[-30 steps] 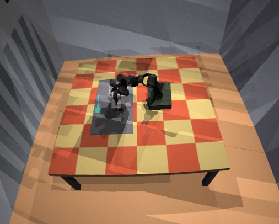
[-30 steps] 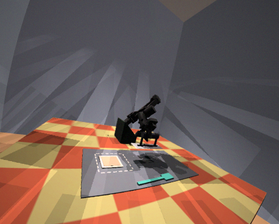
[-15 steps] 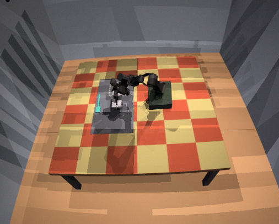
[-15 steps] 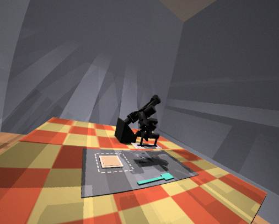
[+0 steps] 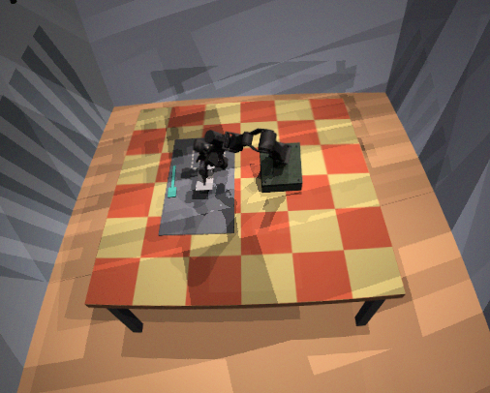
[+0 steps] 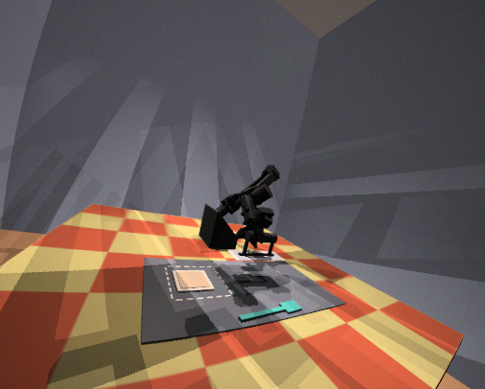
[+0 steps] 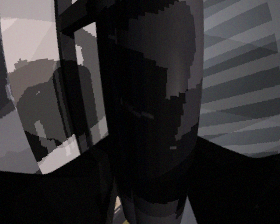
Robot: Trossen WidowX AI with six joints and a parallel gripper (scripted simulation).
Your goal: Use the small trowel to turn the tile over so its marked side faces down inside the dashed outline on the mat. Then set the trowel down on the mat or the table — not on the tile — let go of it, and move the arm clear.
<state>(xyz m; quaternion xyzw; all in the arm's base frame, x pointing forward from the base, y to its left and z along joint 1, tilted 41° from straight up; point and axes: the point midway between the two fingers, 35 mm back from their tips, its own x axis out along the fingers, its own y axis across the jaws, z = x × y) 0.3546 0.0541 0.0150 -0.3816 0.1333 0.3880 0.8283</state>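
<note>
Now: gripper tip 2 cm short of the grey mat, 2 cm to the left of it and 15 cm above it. The rest, counted from my gripper tip: teal trowel (15 cm ahead, 2 cm to the left, 13 cm below); tile (1 cm ahead, 20 cm to the right, 13 cm below).
</note>
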